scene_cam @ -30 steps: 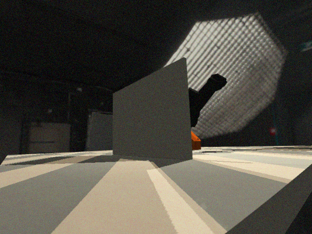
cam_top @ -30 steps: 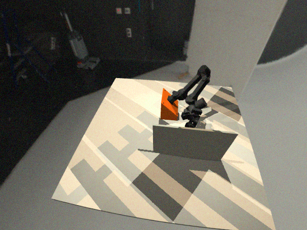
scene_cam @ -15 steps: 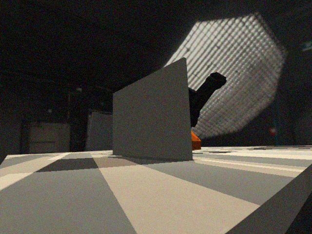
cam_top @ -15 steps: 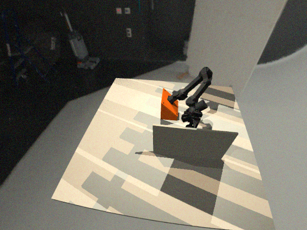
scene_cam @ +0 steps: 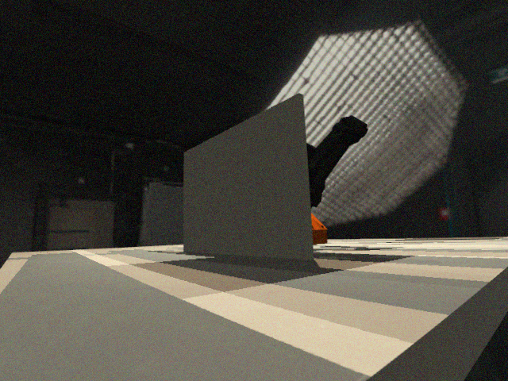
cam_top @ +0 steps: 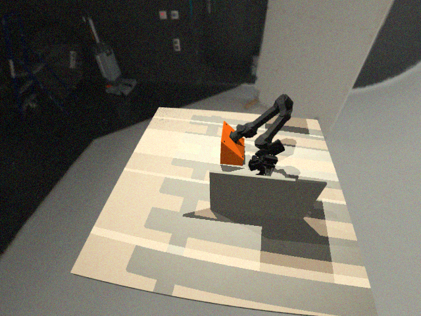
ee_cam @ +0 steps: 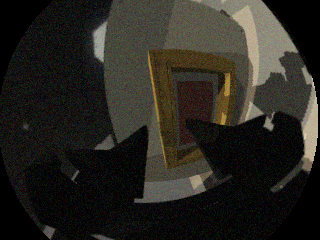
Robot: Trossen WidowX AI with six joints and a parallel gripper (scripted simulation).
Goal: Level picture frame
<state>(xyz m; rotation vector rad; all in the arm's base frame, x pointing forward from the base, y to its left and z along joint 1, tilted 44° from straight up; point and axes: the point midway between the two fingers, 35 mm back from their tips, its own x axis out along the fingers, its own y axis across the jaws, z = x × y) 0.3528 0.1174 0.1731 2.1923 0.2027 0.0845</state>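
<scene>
My gripper tip is 50 mm above the picture frame, 10 mm to the left of it and 10 mm short of it. Round my gripper tip: wall panel: 60 mm below, 20 mm ahead.
</scene>
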